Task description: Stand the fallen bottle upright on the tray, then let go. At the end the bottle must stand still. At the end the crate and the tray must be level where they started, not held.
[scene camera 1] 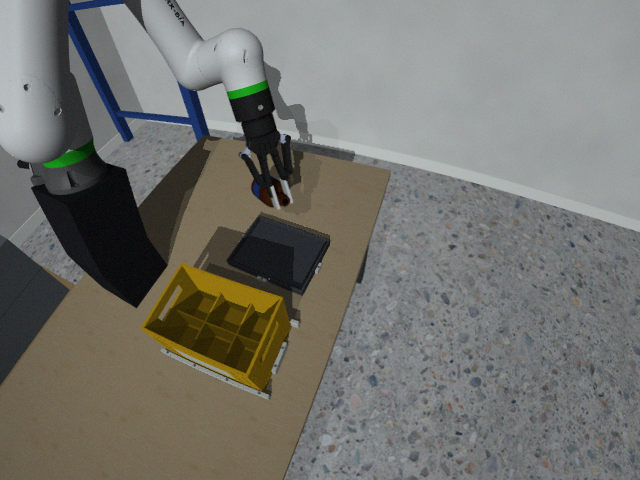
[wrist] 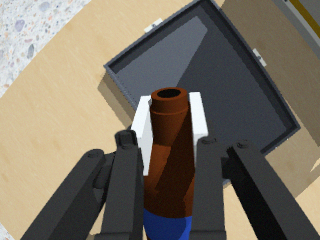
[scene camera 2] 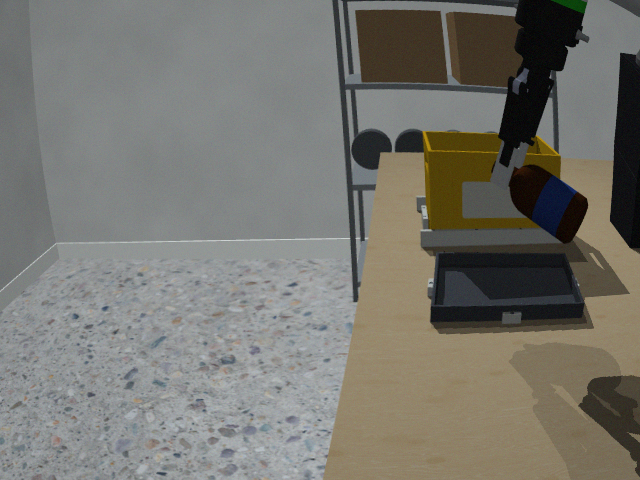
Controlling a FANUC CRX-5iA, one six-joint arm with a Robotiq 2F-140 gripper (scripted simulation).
Observation:
I see my gripper (scene camera 2: 503,182), a dark grey tray (scene camera 2: 493,282) and a yellow crate (scene camera 1: 226,301).
The dark grey tray shows as well in scene camera 1 (scene camera 1: 286,256) and in the wrist view (wrist: 200,53). The yellow crate shows as well in scene camera 2 (scene camera 2: 461,195). My gripper shows as well in scene camera 1 (scene camera 1: 283,204) and in the wrist view (wrist: 171,109).

